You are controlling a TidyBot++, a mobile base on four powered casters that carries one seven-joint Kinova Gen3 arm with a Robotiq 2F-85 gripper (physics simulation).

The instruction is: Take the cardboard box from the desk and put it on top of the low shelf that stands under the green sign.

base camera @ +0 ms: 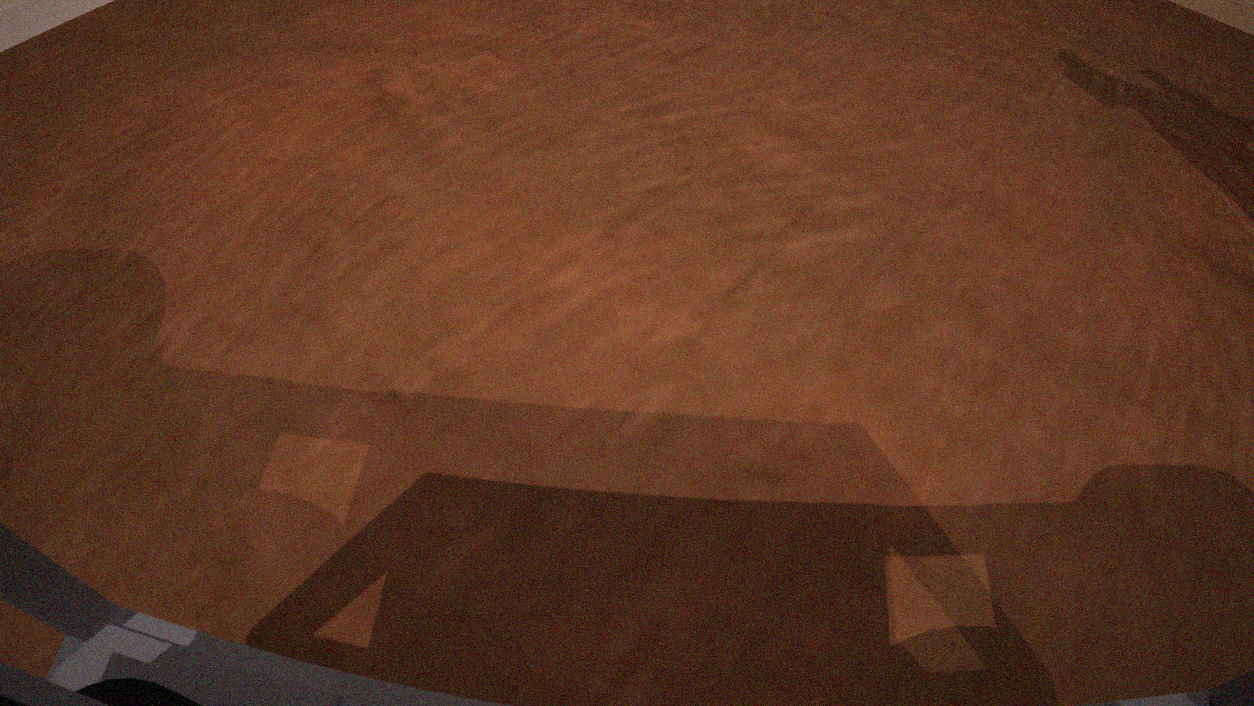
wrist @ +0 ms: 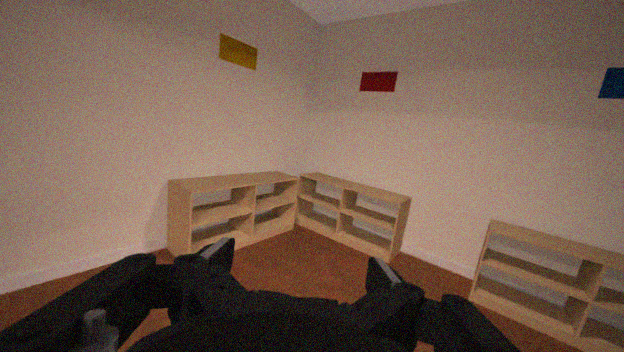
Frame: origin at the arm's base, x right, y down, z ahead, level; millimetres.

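Where they show: gripper, fingertip midpoint: point(wrist: 300, 262).
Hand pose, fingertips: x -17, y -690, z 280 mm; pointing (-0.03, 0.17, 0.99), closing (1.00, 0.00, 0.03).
After its pixels a point has its place.
My gripper point(wrist: 300, 262) @[x -17, y -690, z 280 mm] is open, with its two black fingers wide apart at the bottom of the wrist view and no object between them. The cardboard box, the desk and the green sign do not show in either view. Three low wooden shelves show in the wrist view: one at the left point(wrist: 180, 215) @[x -1014, y 16, z 1873 mm] under a yellow sign point(wrist: 238, 52) @[x -889, y -1356, z 2514 mm], one in the corner point(wrist: 400, 225) @[x 856, y 42, z 2431 mm] under a red sign point(wrist: 378, 82) @[x 502, y -1346, z 2969 mm], and one at the right point(wrist: 530, 320) @[x 1621, y 345, z 1697 mm] below a blue sign point(wrist: 612, 83) @[x 1919, y -1351, z 1987 mm] at the right edge.
The left shelf and the corner shelf stand close together where two pale walls point(wrist: 100, 140) @[x -1465, y -509, z 1687 mm] meet. A gap separates the corner shelf from the right one. The brown floor point(base camera: 614, 263) @[x -52, y 397, z 500 mm] point(wrist: 285, 270) @[x -166, y 396, z 1952 mm] carries dark shadows in the base camera view. Grey parts of the base point(base camera: 289, 670) @[x -135, y 287, z 146 mm] show along its bottom edge.
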